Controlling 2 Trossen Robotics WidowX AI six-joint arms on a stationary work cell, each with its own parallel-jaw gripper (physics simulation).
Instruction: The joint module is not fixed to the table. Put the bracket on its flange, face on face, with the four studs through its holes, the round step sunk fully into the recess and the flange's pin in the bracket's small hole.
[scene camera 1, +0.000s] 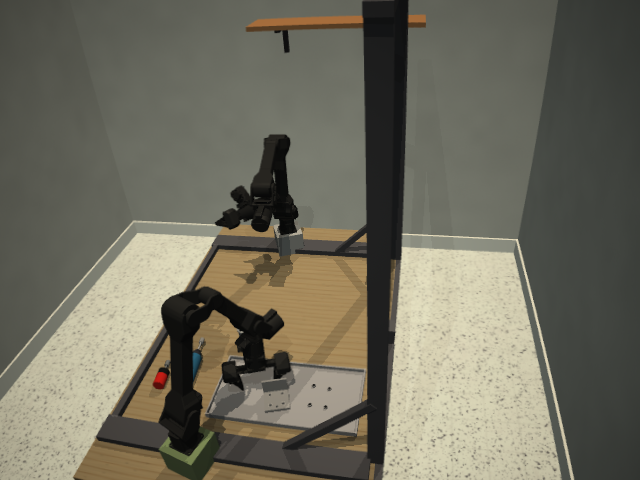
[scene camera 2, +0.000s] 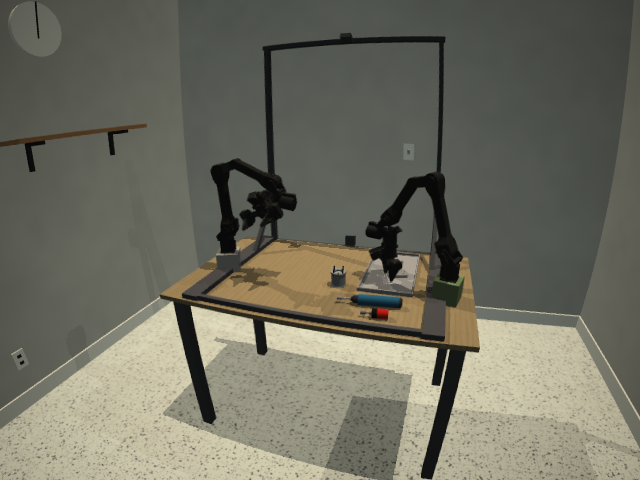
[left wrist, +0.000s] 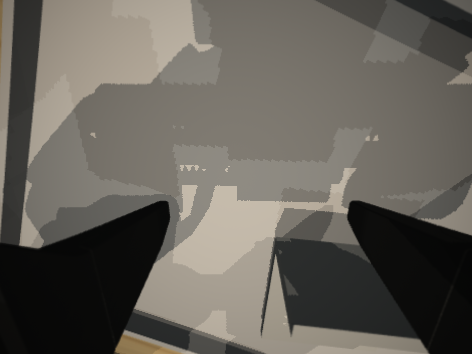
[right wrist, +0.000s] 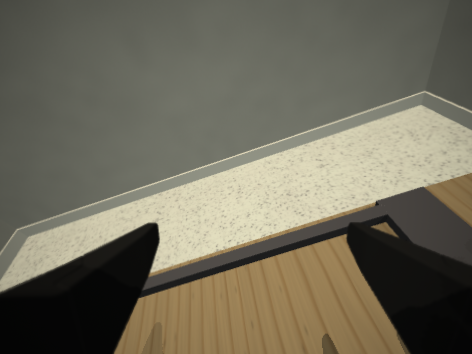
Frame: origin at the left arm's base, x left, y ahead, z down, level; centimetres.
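Seen in the pictures: left gripper, fingertip midpoint: (scene camera 1: 259, 386) (scene camera 2: 388, 277) (left wrist: 258, 209); right gripper, fingertip midpoint: (scene camera 1: 222, 220) (scene camera 2: 251, 228) (right wrist: 253, 231); left arm's base, origin of the base link: (scene camera 1: 186, 441) (scene camera 2: 449, 278); right arm's base, origin of the base link: (scene camera 1: 287, 229) (scene camera 2: 228, 250).
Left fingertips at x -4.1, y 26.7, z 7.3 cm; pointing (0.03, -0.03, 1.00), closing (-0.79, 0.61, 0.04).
Pixels of each thing's top centre, then the offset from my left fingertips to it.
- joint module, middle of its top: (scene camera 2: 338, 267) dx +13.5, dy +16.2, dz -5.9 cm
- tray, middle of its top: (left wrist: 403, 277) (scene camera 1: 287, 391) (scene camera 2: 392, 269) dx -8.4, dy +1.7, dz -0.1 cm
- blue-handled tool, middle of its top: (scene camera 1: 190, 362) (scene camera 2: 369, 295) dx +22.5, dy -2.2, dz -2.6 cm
The L-shaped grey bracket (scene camera 1: 276, 401) (left wrist: 330, 290) lies in the tray, its plate with holes flat and its other plate standing up. My left gripper (scene camera 1: 261, 383) (scene camera 2: 388, 266) (left wrist: 258, 209) is open, pointing down over the tray beside the bracket; in the left wrist view its right-hand finger overlaps part of the bracket. The joint module (scene camera 2: 338, 277) stands upright on the table, studs up, left of the tray in scene camera 2; in scene camera 1 my left arm largely hides it. My right gripper (scene camera 1: 230, 207) (scene camera 2: 254, 214) (right wrist: 253, 231) is open and empty, high above the table's far side in scene camera 1.
The tray (scene camera 1: 338, 368) (scene camera 2: 385, 292) also holds several small dark nuts (scene camera 1: 313, 385). A blue-handled tool (scene camera 1: 195, 364) (scene camera 2: 379, 300) and a shorter red-handled one (scene camera 1: 160, 379) (scene camera 2: 382, 313) lie beside the tray. A dark frame post (scene camera 1: 378, 206) rises at the table's edge.
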